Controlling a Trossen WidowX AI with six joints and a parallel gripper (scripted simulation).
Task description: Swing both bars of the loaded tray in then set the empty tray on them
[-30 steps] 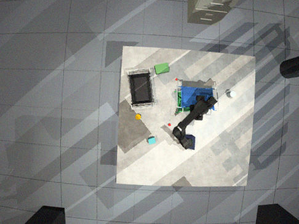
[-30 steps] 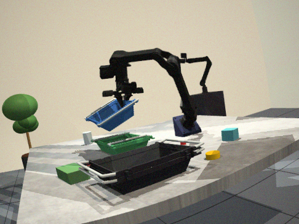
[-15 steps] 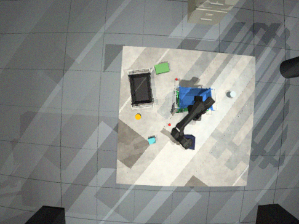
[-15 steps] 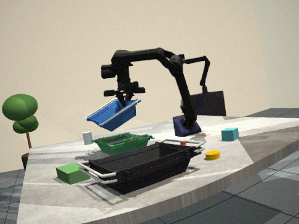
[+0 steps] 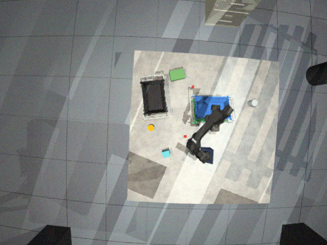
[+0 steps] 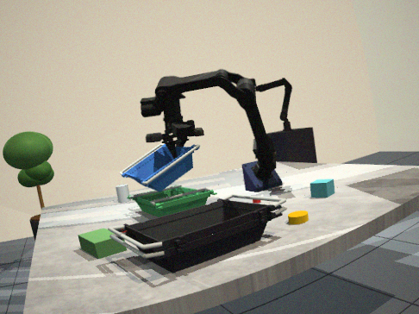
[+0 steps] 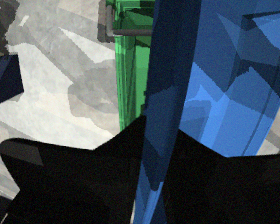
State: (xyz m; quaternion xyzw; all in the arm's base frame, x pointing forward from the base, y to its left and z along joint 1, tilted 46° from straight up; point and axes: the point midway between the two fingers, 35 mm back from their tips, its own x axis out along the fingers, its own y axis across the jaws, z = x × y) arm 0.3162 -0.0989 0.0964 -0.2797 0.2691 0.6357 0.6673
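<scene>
The blue tray lies 70 mm ahead of my gripper tip. Also, from my gripper tip: cyan cube: 310 mm behind, 340 mm to the left, 140 mm below; green block: 340 mm ahead, 260 mm to the left, 140 mm below; grey cylinder: 120 mm ahead, 390 mm to the right, 120 mm below.
</scene>
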